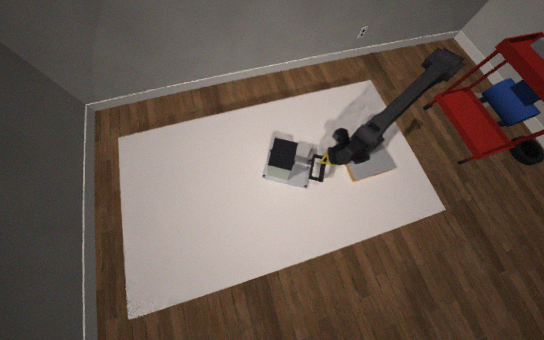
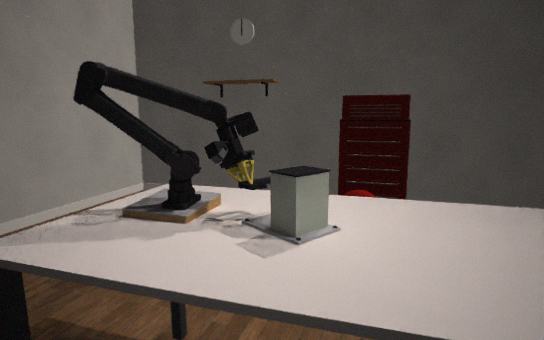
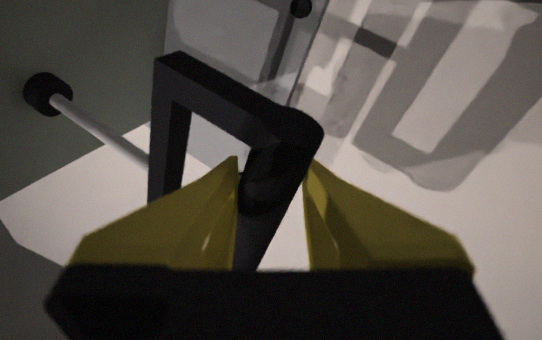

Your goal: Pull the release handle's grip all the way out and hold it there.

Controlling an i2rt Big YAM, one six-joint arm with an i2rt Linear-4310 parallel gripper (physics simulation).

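Observation:
The release handle is a black rectangular grip [image 1: 312, 177] [image 2: 260, 183] [image 3: 210, 92] on a grey rod [image 3: 102, 132]. The rod comes out of a black collar [image 3: 44, 94] on the side of a pale green box [image 1: 280, 171] [image 2: 300, 205] [image 3: 100, 30] with a black top. The grip stands apart from the box, with a length of rod showing between them. My gripper [image 1: 324, 161] [image 2: 250, 183] [image 3: 270, 169] has yellow fingers, shut on the grip's outer bar near one corner, above the table. Part of the bar is hidden behind the fingers.
The box stands on a grey base plate [image 1: 300, 183] [image 2: 260, 226] with dark bolts. The arm's base sits on a wood-edged board [image 1: 375, 167] [image 2: 150, 211] on the white table [image 1: 215, 240] [image 2: 425, 260]. A red cart [image 1: 472, 122] and a red tool cabinet [image 2: 375, 135] stand beyond the table.

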